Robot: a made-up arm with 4 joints.
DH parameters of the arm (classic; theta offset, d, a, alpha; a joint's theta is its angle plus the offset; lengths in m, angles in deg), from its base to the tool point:
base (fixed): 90 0.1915 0 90
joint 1: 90 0.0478 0.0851 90
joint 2: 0 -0.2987 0.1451 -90
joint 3: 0 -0.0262 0.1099 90
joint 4: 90 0.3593 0.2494 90
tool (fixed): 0 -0.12 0 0
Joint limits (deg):
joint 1: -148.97..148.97
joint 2: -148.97..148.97
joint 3: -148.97..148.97
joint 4: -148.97..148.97
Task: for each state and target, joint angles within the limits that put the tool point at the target. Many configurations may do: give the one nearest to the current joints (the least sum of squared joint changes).
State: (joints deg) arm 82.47 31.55 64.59 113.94
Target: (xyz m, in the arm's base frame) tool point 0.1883 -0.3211 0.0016
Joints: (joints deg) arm 130.20 50.34 44.00 85.89
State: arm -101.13 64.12 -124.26 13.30
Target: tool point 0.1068 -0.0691 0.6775
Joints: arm -105.39 39.03 -113.12 0.29
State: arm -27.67 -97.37 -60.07 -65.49
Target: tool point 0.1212 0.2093 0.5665
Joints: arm -48.08 -120.07 -93.45 -40.68
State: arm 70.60 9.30 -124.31 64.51
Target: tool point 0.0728 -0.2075 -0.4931
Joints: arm 87.91 12.93 -148.81 58.33
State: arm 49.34 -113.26 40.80 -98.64
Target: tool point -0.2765 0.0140 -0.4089
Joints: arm 34.23 -148.97 45.88 -115.64
